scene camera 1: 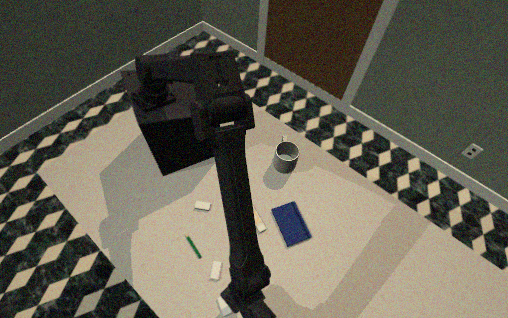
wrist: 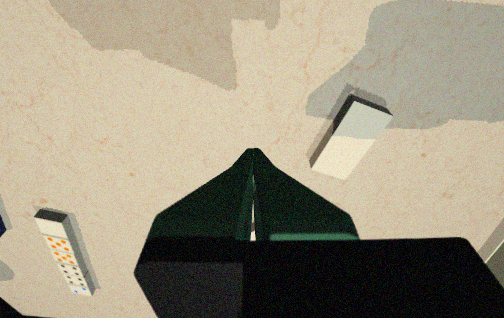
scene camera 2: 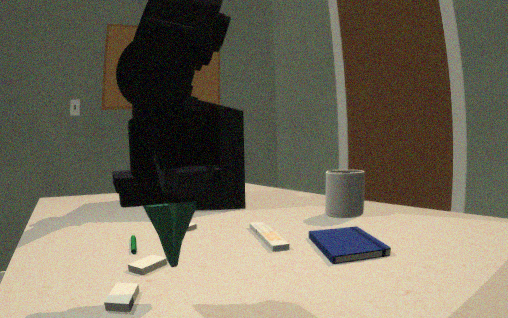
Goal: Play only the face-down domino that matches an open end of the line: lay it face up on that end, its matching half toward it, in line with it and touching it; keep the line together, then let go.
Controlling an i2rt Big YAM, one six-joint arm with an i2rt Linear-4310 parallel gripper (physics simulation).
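Places are measured from the arm's base along level axes (x ahead, y left, z up), in metres.
Pixels of known places: gripper, fingertip midpoint: (wrist: 253,158) (scene camera 2: 173,265); arm's base, origin of the base link: (scene camera 1: 154,98).
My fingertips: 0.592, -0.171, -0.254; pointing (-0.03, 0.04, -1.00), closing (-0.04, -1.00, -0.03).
Note:
For each thing: its middle in the pictures, then the offset to it from my fingertips, as dx, dy, dz.
- second face-down domino, body centre: (scene camera 2: 147,264) (scene camera 1: 216,270) -0.109, -0.010, -0.037
- blue notebook, body centre: (scene camera 2: 346,242) (scene camera 1: 291,223) -0.043, +0.286, -0.035
- grey mug, body centre: (scene camera 2: 344,191) (scene camera 1: 285,153) -0.241, +0.468, +0.007
- green pencil, body centre: (scene camera 2: 133,242) (scene camera 1: 192,244) -0.229, -0.012, -0.037
The line of dominoes (scene camera 1: 260,221) (scene camera 2: 269,236) (wrist: 65,255) lies face up and together, with a blank half at one end, orange and black pips between, and two blue pips at the other end. One domino (scene camera 1: 223,306) (scene camera 2: 121,295) (wrist: 352,137) lies flat, blank side up, right of the fingertips in the wrist view. A second face-down domino (scene camera 1: 215,270) (scene camera 2: 147,264) lies beside the fingers in the scene camera 2 view. A third (scene camera 1: 202,205) (scene camera 2: 190,227) lies nearer the base, partly hidden in that view. My gripper (scene camera 2: 173,265) (wrist: 253,158) is shut and empty, pointing down over the table.
A blue notebook (scene camera 1: 291,224) (scene camera 2: 348,245) lies beside the line. A grey mug (scene camera 1: 286,157) (scene camera 2: 345,193) stands farther back. A green pencil (scene camera 1: 193,247) (scene camera 2: 133,244) lies near the face-down dominoes. The arm's black base block (scene camera 1: 175,145) (scene camera 2: 220,150) stands behind. The arm partly covers the line in the scene camera 1 view.

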